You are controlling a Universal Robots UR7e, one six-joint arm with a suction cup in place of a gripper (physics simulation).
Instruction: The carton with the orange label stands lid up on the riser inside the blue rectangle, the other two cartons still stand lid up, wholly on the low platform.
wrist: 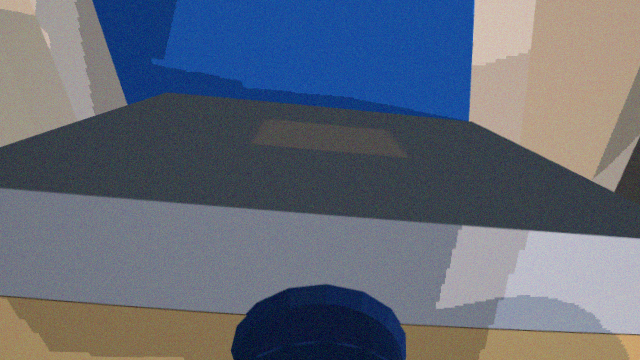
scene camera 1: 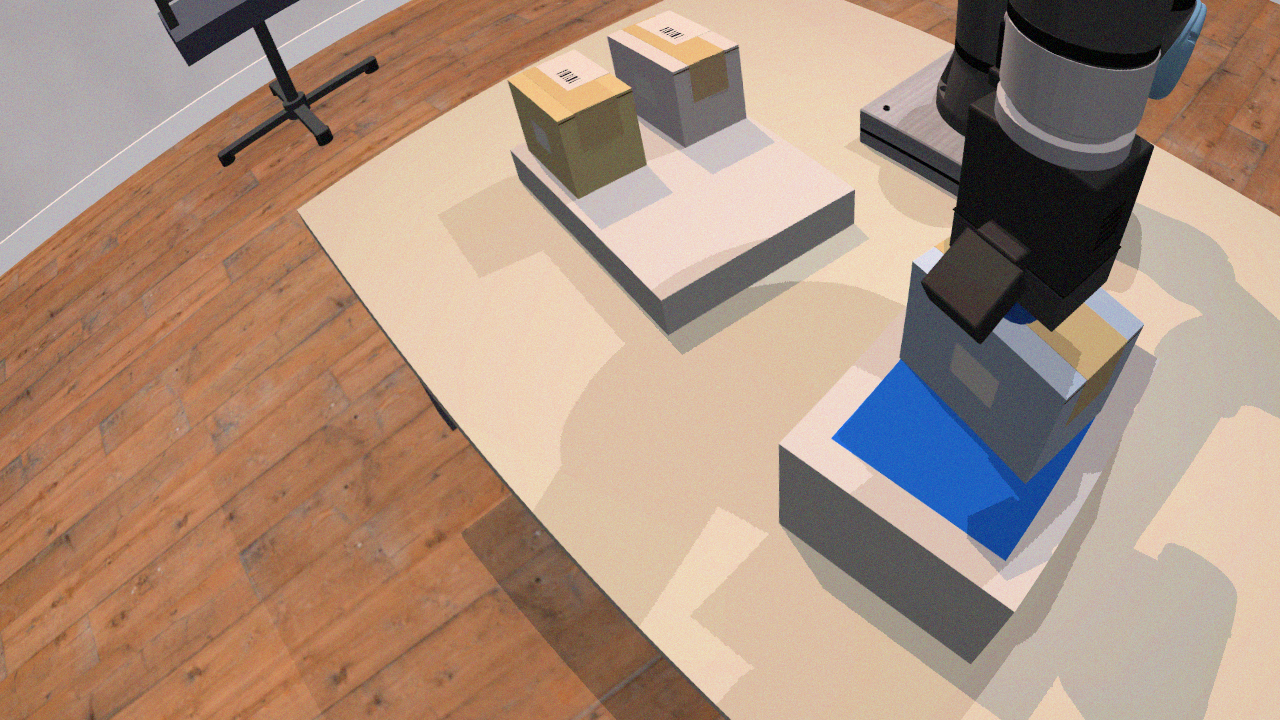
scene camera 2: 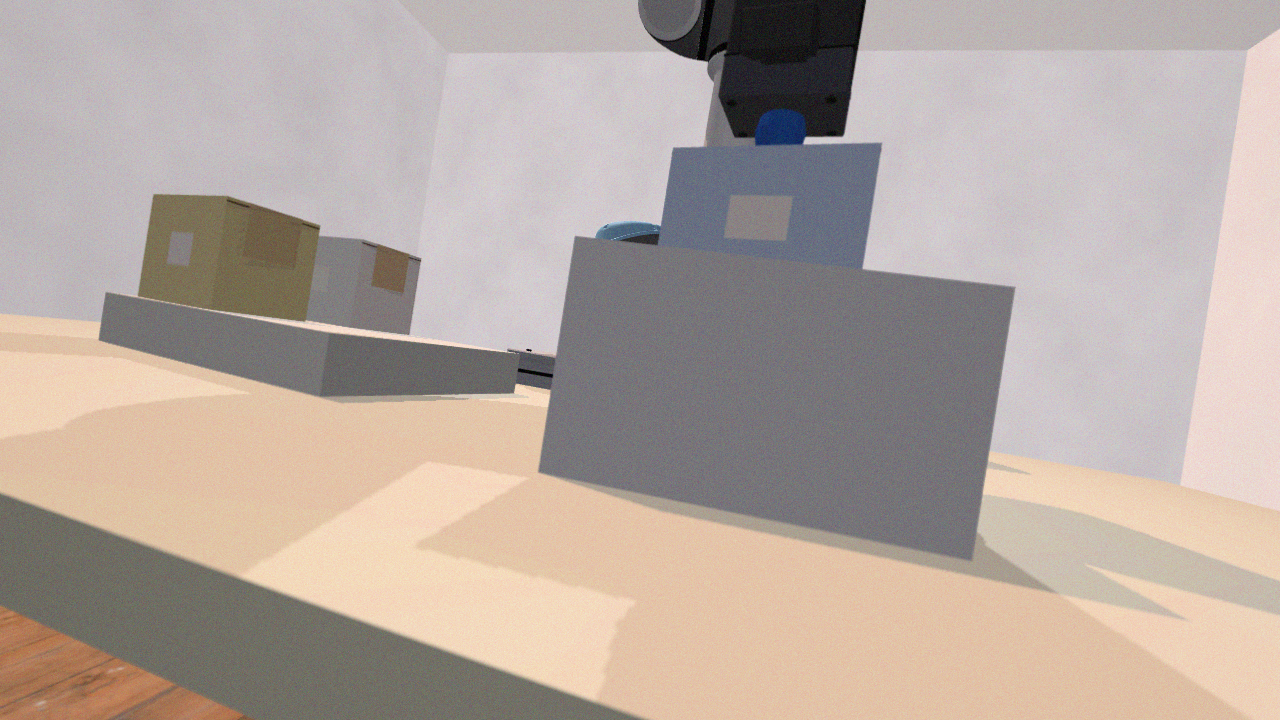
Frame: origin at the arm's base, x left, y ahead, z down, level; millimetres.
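Seen in the pictures: hand, tool point: point(wrist: 319, 306) point(scene camera 1: 1014, 316) point(scene camera 2: 772, 183).
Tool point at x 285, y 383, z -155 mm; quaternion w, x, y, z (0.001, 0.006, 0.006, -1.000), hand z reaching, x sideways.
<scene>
Pixels of each thing's top centre, then the offset from my tool point to it.
- blue-grey carton, top centre: point(scene camera 1: 1031, 291) point(scene camera 2: 777, 173) dx +0, dy -14, dz -13 mm
- riser, top centre: point(wrist: 309, 171) point(scene camera 1: 992, 398) point(scene camera 2: 758, 298) dx +4, dy +1, dz +84 mm
- blue rectangle, top centre: point(wrist: 309, 171) point(scene camera 1: 992, 398) dx +4, dy +1, dz +84 mm
- yellow carton, top centre: point(scene camera 1: 566, 82) point(scene camera 2: 239, 209) dx -523, dy +50, dz +53 mm
- grey carton, top centre: point(scene camera 1: 670, 38) point(scene camera 2: 356, 245) dx -524, dy -83, dz +54 mm
- low platform, top centre: point(scene camera 1: 670, 162) point(scene camera 2: 333, 325) dx -446, dy -13, dz +157 mm
A blue-grey carton point(scene camera 1: 1020, 420) point(scene camera 2: 698, 205) point(wrist: 200, 170) is lid up and upright at the riser point(scene camera 1: 886, 555) point(scene camera 2: 769, 385), over the back part of the blue rectangle point(scene camera 1: 930, 447) point(wrist: 320, 45). One lower corner lines up with the rectangle's edge; the far side is hidden, and I cannot tell whether its base touches. Its side bears a pale brownish label. My suction gripper point(scene camera 1: 1020, 313) point(scene camera 2: 780, 129) point(wrist: 320, 325) is on its lid, holding it. A yellow carton point(scene camera 1: 586, 152) point(scene camera 2: 179, 277) and a grey carton point(scene camera 1: 657, 98) point(scene camera 2: 349, 295) stand lid up on the low platform point(scene camera 1: 760, 262) point(scene camera 2: 214, 340).
The arm's base plate point(scene camera 1: 908, 116) lies behind the riser, to the right of the low platform in scene camera 1. The table's long edge runs along the left and front there. A dark stand point(scene camera 1: 290, 105) is on the wooden floor beyond the table.
</scene>
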